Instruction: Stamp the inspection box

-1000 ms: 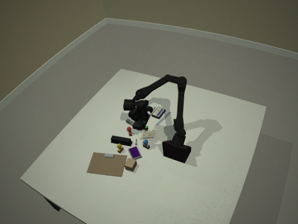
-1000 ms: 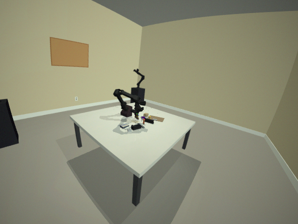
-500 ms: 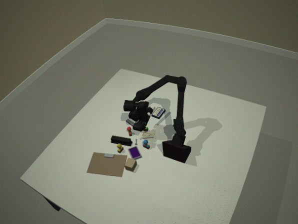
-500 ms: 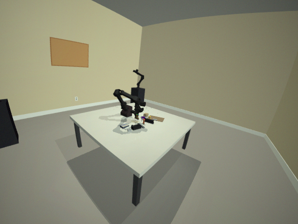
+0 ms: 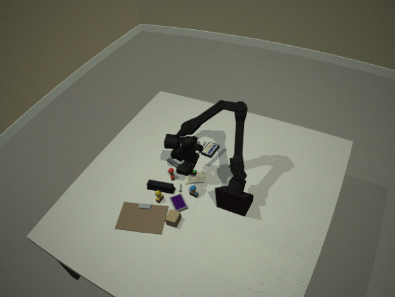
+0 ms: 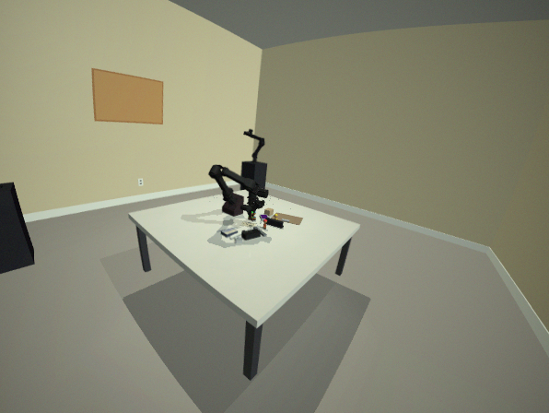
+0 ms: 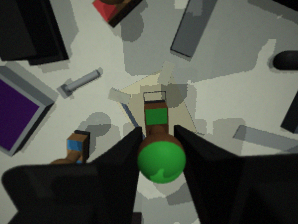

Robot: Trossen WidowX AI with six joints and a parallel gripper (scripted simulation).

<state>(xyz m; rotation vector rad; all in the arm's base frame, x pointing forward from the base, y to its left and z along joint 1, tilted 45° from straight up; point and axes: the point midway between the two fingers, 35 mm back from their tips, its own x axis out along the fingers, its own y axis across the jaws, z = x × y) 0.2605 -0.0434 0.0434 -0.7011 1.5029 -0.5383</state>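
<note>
The cream card is 10 mm behind my gripper tip, 10 mm to the right of it and 60 mm below it. Also, from my gripper tip: red stamp (100 mm ahead, 40 mm to the left, 40 mm below); green-knobbed stamp (right at my gripper tip); bolt (20 mm ahead, 90 mm to the left, 50 mm below).
</note>
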